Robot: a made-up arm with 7 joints.
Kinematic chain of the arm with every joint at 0, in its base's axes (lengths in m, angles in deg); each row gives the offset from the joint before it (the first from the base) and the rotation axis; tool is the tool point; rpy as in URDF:
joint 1: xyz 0 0 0.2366 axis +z
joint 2: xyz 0 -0.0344 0.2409 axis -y
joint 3: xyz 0 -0.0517 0.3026 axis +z
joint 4: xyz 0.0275 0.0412 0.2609 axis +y
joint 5: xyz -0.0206 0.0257 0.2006 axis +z
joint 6: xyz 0 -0.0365 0.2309 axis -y
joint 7: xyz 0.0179 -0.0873 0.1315 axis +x
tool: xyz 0 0 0 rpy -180 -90 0
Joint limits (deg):
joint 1: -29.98..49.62
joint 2: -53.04..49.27
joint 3: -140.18..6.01
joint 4: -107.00..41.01
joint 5: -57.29..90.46
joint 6: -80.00..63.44
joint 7: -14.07..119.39
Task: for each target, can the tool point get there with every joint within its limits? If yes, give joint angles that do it. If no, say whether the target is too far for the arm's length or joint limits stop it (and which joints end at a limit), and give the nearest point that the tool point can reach.
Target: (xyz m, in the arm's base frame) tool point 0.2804 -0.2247 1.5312
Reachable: yes | joints -6.61 -1.31 -10.12 27.47 8.97 3.91 85.08
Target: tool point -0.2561 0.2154 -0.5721
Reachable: no: joint limits stop it (at a limit: joint 1, joint 2, joint 4, joint 5) | nearest point -0.4351 0.2268 0.2996 | short by 0.890 m
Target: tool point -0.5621 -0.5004 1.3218
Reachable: yes | joints 32.57 39.53 -27.41 4.89 -10.62 29.45 61.72
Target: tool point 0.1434 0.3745 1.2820
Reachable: yes | joints 1.26 -16.97 -87.40 -63.56 -15.34 -20.18 3.20
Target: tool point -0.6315 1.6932 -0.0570
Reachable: no: too far | nearest point -0.4805 0.6129 0.5713 | short by 1.259 m
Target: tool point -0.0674 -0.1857 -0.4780
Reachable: no: joint limits stop it (at a limit: joint 1, joint 2, joint 3, joint 4, joint 5) | nearest point -0.2552 -0.4164 0.2992 | short by 0.832 m
